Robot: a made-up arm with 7 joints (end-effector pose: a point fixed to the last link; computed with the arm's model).
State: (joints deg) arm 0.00 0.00 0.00 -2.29 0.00 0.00 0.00
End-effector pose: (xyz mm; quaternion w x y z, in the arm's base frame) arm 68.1 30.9 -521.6 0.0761 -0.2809 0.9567 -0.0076
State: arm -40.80 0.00 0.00 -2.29 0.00 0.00 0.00
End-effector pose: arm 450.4 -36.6 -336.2 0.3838 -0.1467 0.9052 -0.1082
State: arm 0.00 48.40 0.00 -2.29 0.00 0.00 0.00
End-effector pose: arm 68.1 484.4 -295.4 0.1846 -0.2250 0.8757 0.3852
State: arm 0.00 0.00 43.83 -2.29 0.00 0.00 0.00
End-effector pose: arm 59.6 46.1 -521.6 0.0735 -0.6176 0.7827 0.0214
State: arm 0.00 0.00 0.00 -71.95 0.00 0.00 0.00
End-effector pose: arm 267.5 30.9 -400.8 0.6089 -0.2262 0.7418 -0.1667
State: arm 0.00 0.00 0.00 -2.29 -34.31 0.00 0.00
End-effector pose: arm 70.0 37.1 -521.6 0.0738 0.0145 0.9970 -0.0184
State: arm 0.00 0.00 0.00 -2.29 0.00 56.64 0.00
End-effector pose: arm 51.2 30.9 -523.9 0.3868 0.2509 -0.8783 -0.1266
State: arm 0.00 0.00 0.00 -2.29 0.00 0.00 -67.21
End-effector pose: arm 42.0 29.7 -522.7 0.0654 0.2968 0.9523 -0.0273
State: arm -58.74 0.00 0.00 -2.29 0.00 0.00 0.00
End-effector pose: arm 556.2 -91.6 -185.1 0.5060 -0.0808 0.8458 -0.1488
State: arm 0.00 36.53 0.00 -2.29 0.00 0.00 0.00
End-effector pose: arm 68.1 393.7 -385.4 0.1603 -0.2429 0.9109 0.2926
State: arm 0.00 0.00 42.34 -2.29 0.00 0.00 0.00
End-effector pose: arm 60.1 45.7 -521.6 0.0737 -0.6074 0.7907 0.0204
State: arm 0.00 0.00 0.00 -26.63 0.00 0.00 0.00
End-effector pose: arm 153.2 30.9 -508.8 0.2761 -0.2730 0.9191 -0.0666
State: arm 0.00 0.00 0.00 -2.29 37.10 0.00 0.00
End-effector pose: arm 70.4 24.3 -521.5 0.0710 -0.5714 0.8176 0.0048
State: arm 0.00 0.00 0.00 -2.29 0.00 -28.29 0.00
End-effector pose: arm 73.8 30.9 -514.9 0.3076 -0.2705 0.9091 -0.0760
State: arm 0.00 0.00 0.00 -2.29 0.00 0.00 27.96
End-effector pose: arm 75.4 39.7 -521.3 0.0730 -0.5042 0.8605 0.0018
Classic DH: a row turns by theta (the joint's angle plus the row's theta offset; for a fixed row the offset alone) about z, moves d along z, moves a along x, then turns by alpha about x. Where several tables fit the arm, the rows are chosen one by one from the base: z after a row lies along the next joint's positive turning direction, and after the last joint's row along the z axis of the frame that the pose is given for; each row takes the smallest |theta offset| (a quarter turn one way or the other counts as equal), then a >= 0, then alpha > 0; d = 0 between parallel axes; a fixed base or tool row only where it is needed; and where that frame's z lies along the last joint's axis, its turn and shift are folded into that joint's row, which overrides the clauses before.
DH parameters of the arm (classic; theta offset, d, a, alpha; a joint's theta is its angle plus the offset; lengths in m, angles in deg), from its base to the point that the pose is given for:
base (fixed): 0 0.1191 -0.006 -70
joint 1: 90 -0.0023 0.0237 90
joint 2: 70 0.051 0.022 -90
joint 3: -90 -0.414 0.036 -90
joint 4: 0 0.003 -0.01 90
joint 5: 0 -0.188 -0.021 -90
joint 6: 0 0.019 -0.004 90
joint 7: -75.65 0.0622 0.0219 -173.46
tool (fixed): 71.66 0.0777 0 0

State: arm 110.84 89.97 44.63 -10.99 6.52 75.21 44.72
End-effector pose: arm -202.6 569.5 331.6 0.1389 0.2510 -0.0056 -0.9580
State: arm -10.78 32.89 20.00 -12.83 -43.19 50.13 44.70
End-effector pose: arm 214.0 394.9 -360.1 0.0931 -0.4781 0.7162 0.4999
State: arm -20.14 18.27 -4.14 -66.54 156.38 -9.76 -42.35
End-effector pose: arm 430.0 116.1 -241.3 0.3352 -0.7249 0.3026 -0.5202
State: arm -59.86 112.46 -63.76 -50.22 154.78 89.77 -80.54
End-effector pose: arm 179.6 467.8 319.0 0.3859 0.0875 0.8871 -0.2376
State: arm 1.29 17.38 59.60 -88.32 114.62 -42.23 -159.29
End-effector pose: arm 192.0 350.6 -269.6 0.4064 -0.4252 0.5241 0.6159
